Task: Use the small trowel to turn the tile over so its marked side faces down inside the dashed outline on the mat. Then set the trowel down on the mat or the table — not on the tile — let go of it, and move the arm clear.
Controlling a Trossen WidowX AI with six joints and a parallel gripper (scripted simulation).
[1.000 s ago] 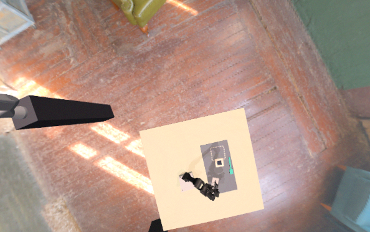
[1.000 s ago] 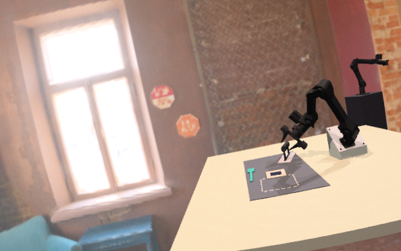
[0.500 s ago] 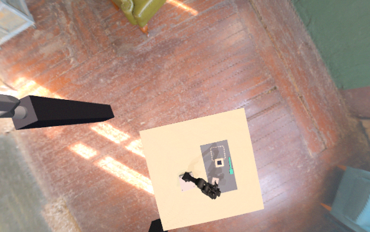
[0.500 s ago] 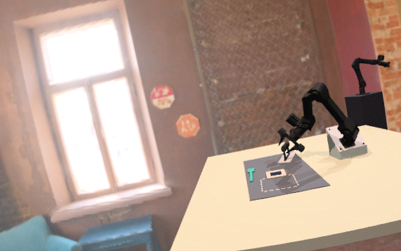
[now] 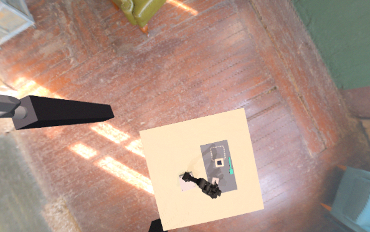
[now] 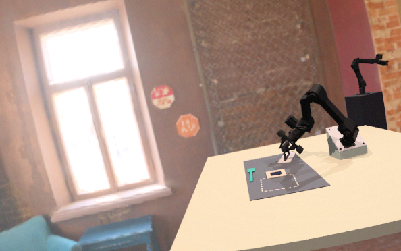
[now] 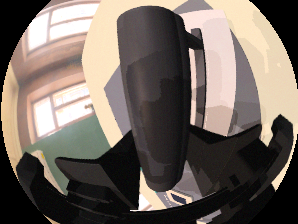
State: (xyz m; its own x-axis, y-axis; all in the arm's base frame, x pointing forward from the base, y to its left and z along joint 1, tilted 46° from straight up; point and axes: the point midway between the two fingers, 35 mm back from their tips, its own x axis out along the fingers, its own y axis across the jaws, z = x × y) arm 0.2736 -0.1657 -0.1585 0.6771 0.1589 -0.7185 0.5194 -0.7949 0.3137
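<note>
The grey mat is 10 cm ahead of my gripper tip, 18 cm to the left of it and 7 cm below it. Round my gripper tip: trowel: 2 cm behind, 1 cm to the left, 1 cm below; then teal t-shaped piece: 23 cm ahead, 14 cm to the left, 5 cm below; then cream tile: 12 cm ahead, 25 cm to the left, 5 cm below.
</note>
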